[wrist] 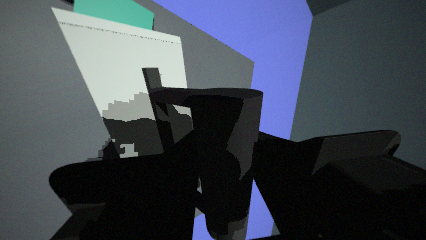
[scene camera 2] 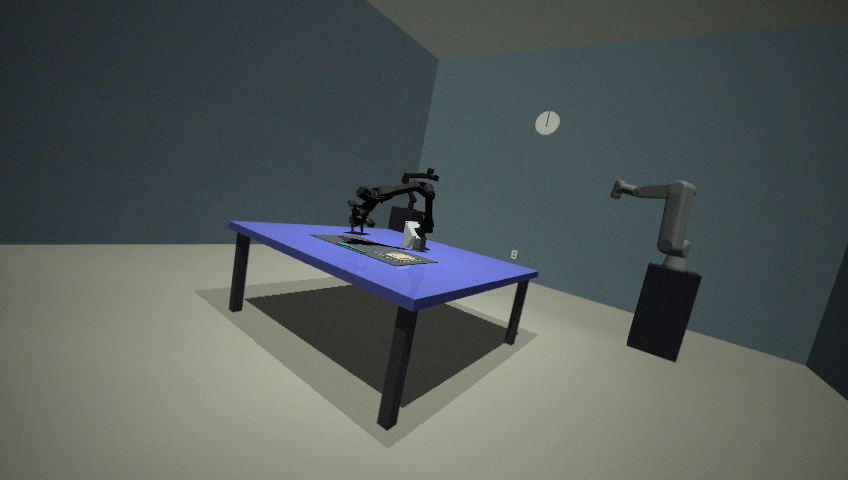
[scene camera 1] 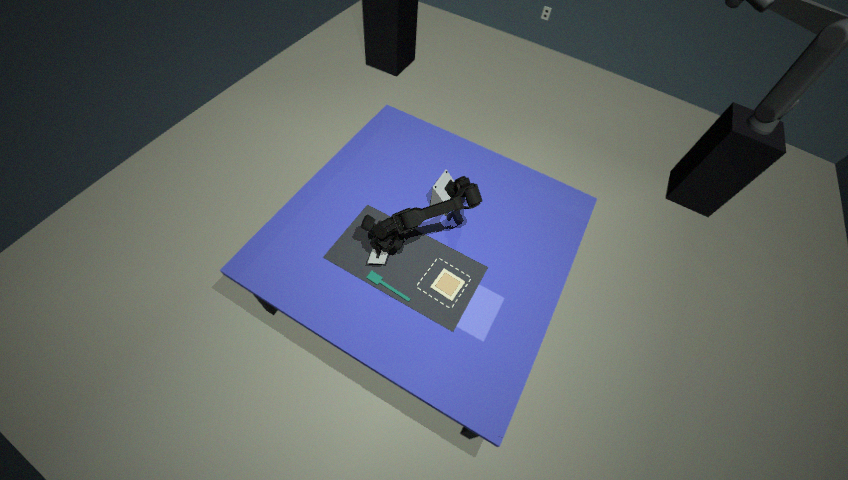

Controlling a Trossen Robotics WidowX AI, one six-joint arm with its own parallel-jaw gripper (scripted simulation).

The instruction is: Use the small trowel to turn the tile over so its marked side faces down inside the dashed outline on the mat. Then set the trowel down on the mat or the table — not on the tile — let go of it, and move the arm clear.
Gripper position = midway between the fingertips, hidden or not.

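My gripper (wrist: 216,130). Dark mat (scene camera 1: 404,268), (wrist: 57,123), (scene camera 2: 373,249).
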